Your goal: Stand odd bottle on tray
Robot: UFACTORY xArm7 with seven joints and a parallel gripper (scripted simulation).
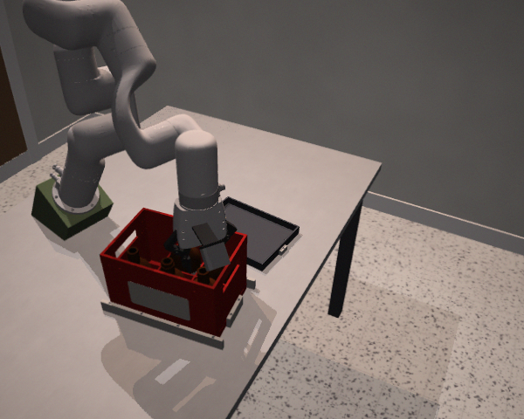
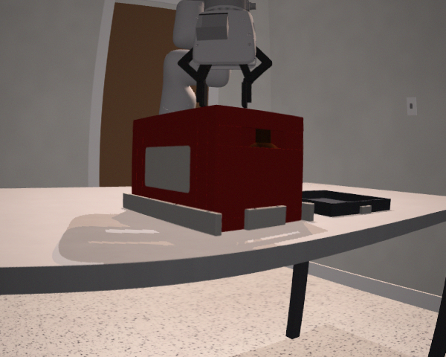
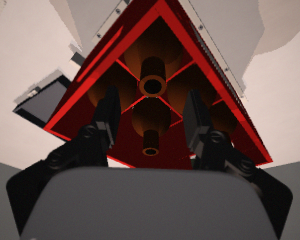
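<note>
My gripper is now 11 cm above the red crate, 9 cm past it and 4 cm to the right of it. Also, from my hand: black tray 32 cm to the left, 19 cm below, 4 cm behind.
</note>
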